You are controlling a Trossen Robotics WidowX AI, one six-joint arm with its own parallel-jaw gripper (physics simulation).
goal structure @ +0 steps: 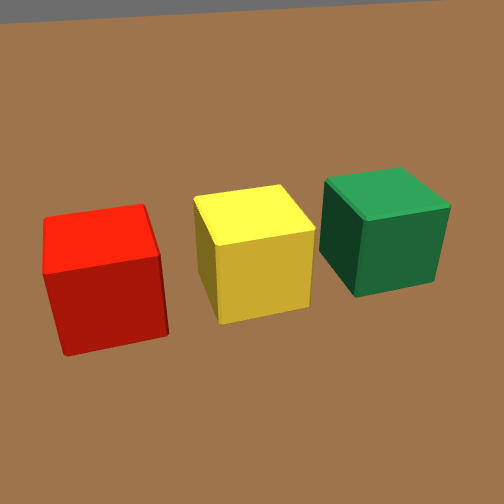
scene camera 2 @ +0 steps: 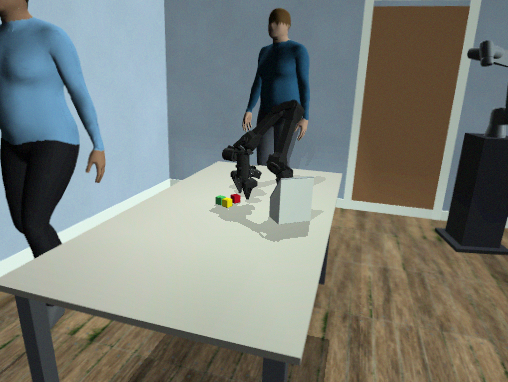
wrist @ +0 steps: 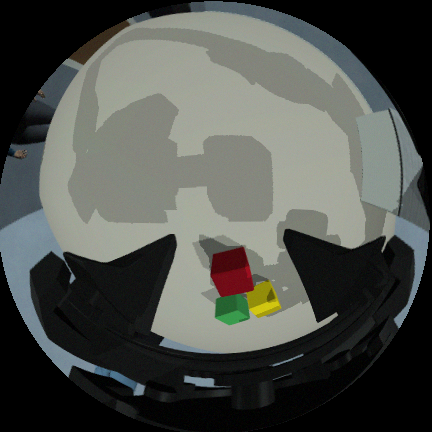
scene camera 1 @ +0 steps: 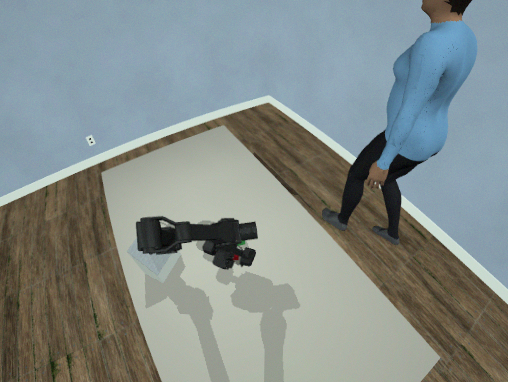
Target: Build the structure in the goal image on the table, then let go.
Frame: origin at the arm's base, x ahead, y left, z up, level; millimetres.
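Seen in the pictures: gripper, between the fingertips: (scene camera 2: 243, 196) (wrist: 231, 237); arm's base, origin of its link: (scene camera 2: 287, 186).
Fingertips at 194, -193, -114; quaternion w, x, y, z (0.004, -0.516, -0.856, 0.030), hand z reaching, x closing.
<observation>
Offsets run from my fingertips to a thing's top centre, as dx, dy, dz. Level surfaces: height alone.
A red cube @[+36, +21, +10] (scene camera 1: 236, 258) (scene camera 2: 235, 198) (wrist: 231, 272), a green cube @[+98, +57, +10] (scene camera 1: 241, 243) (scene camera 2: 220, 200) (wrist: 232, 309) and a yellow cube @[+64, +84, +10] (scene camera 2: 227, 202) (wrist: 263, 300) sit close together on the pale table @[dz -23] (scene camera 1: 350, 320) (scene camera 2: 175, 260) (wrist: 300, 125). The yellow cube does not show in scene camera 1. My gripper (scene camera 1: 235, 257) (scene camera 2: 244, 194) (wrist: 231, 237) is open and empty, pointing down above the table near the red cube. In the wrist view the red cube appears between the spread fingers, with the green and yellow cubes beyond it. Exact gaps between the cubes are hard to tell.
A pale upright wedge-shaped panel (scene camera 1: 162, 274) (scene camera 2: 296, 201) (wrist: 382, 160) stands on the table beside the arm's base. A person in light blue (scene camera 1: 425, 95) (scene camera 2: 40, 90) stands beside the table. Another person in dark blue (scene camera 2: 283, 72) stands behind the arm.
</observation>
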